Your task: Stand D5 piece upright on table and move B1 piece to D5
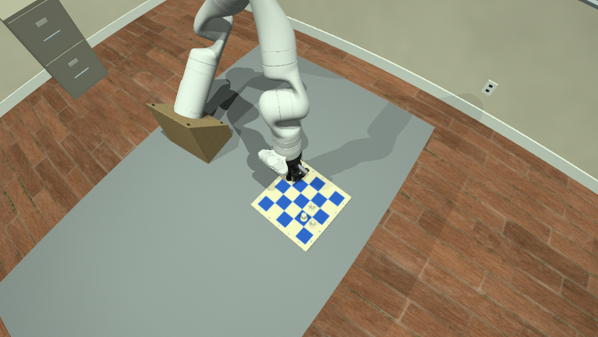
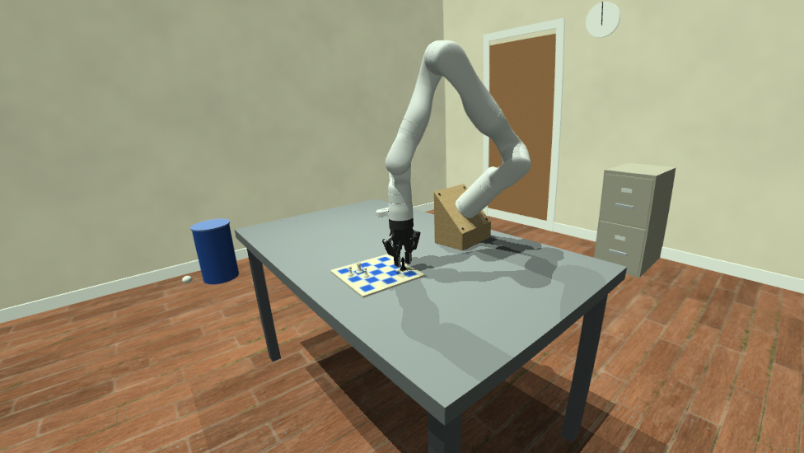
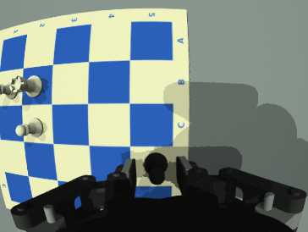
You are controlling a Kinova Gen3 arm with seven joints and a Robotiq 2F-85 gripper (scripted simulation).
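Now: hand 10 mm above the black pawn. From my hand the other things lie so: chessboard (80 mm ahead, 40 mm below, 30 mm to the right).
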